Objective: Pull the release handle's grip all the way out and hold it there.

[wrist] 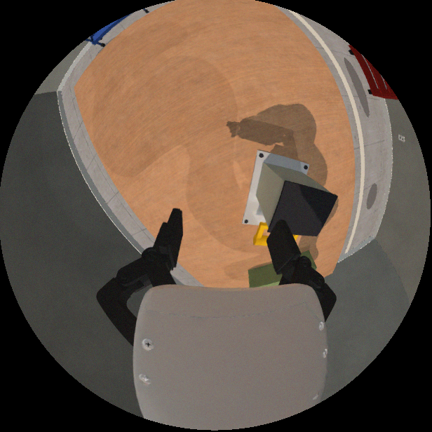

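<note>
The release handle's yellow grip (260, 236) shows at the lower edge of a housing with a black top (305, 207) and grey-beige sides, which stands on a light metal base plate (252, 200) with dark bolts. Part of the grip is hidden behind the housing and my right finger. My gripper (229, 226) is open with nothing between its fingers. Its right finger overlaps the housing's lower left corner and the grip in this view; its left finger is well to the left. Whether the right finger touches either cannot be told.
A green block (264, 276) lies below the grip, partly behind the right finger. The wooden table top (150, 100) extends around the base plate. A red slatted object (374, 75) is at the upper right, and a blue object (109, 29) is at the upper left.
</note>
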